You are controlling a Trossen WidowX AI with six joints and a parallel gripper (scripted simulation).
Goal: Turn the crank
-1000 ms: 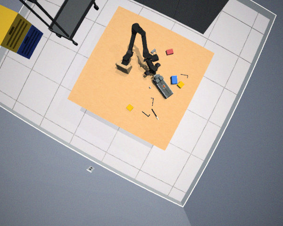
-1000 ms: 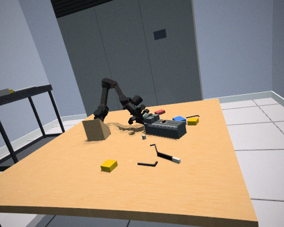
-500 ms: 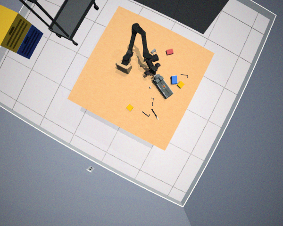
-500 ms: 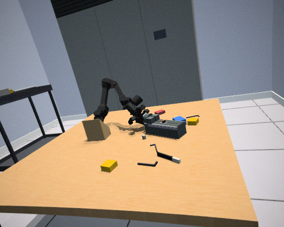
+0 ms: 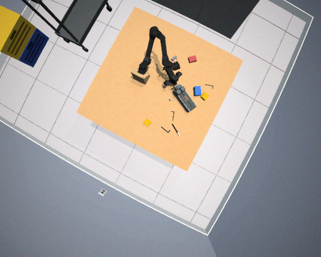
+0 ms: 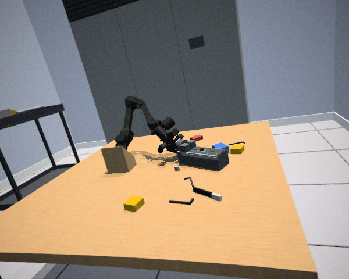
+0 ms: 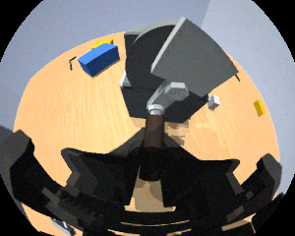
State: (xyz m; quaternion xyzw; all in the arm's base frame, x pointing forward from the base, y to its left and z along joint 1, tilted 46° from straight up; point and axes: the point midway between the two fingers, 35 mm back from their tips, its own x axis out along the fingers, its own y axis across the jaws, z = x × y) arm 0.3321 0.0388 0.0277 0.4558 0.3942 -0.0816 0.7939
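The dark crank handle is 20 mm behind my gripper tip, 10 mm to the left of it and 30 mm above it. Round my gripper tip: small grey cube 150 mm to the right, 20 mm below; blue block 220 mm ahead, 40 mm to the left, 20 mm below; red pointer 140 mm ahead, 90 mm to the right, 50 mm above.
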